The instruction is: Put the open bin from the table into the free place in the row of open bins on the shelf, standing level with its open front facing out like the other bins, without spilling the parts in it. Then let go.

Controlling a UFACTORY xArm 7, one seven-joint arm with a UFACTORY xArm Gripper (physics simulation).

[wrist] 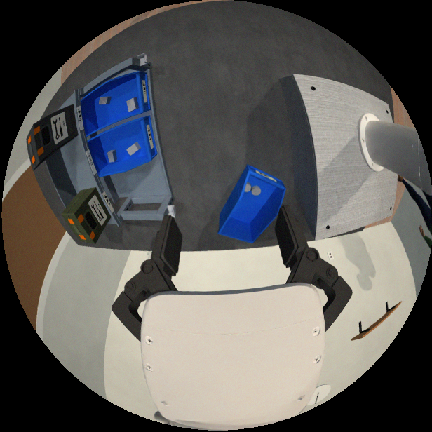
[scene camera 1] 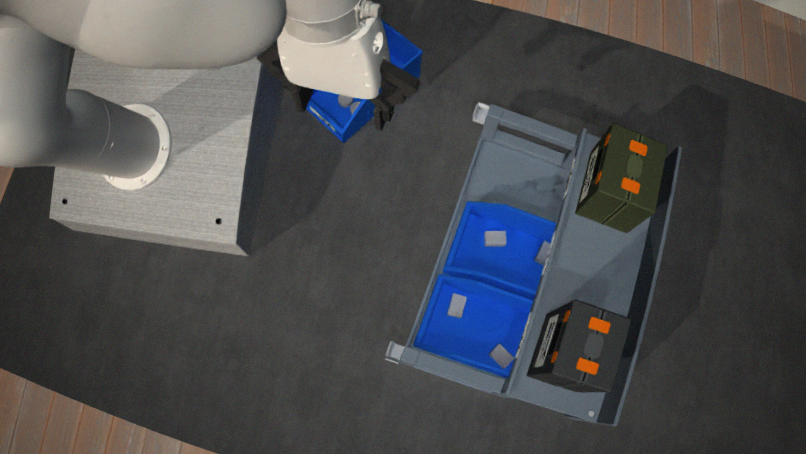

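Pixels of known places: gripper, fingertip midpoint: (scene camera 1: 343, 110); arm's base, origin of the base link: (scene camera 1: 134, 147).
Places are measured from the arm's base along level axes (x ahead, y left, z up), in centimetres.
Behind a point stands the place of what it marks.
Observation:
The loose blue open bin (scene camera 1: 404, 55) @(y 22.8, x 36.9, z -7.6 cm) (wrist: 240, 215) stands upright on the dark table between the robot base and the shelf, with rounded grey parts (scene camera 1: 345, 101) @(y 14.4, x 28.5, z -9.4 cm) (wrist: 256, 190) near its labelled front. My gripper (scene camera 1: 341, 114) @(y 1.1, x 32.1, z 13.5 cm) (wrist: 227, 221) is open and empty above the bin; its fingers and housing hide part of the bin in the scene view. Two blue bins (scene camera 1: 485, 259) @(y -8.3, x 51.9, z -9.8 cm) (scene camera 1: 476, 341) @(y -20.2, x 51.6, z -9.8 cm) (wrist: 112, 117) (wrist: 122, 162) stand side by side on the shelf (scene camera 1: 592, 253) @(y -8.3, x 65.1, z -0.5 cm), labelled fronts toward the base side in the wrist view. The free place (scene camera 1: 513, 169) @(y 6.2, x 55.4, z -10.1 cm) (wrist: 142, 186) is at the row's end, beside an end frame.
A green case (scene camera 1: 614, 208) @(y -4.1, x 65.7, z 6.0 cm) (wrist: 75, 207) and a dark grey case (scene camera 1: 614, 344) @(y -21.5, x 64.0, z 11.5 cm) (wrist: 67, 132) stand on the shelf behind the bin row. The metal robot base (scene camera 1: 186, 191) @(y -5.4, x 9.4, z -1.5 cm) (wrist: 350, 185) stands close to the loose bin. A raised end rail (scene camera 1: 533, 125) @(y 10.1, x 56.7, z -2.2 cm) (wrist: 142, 216) borders the free place.

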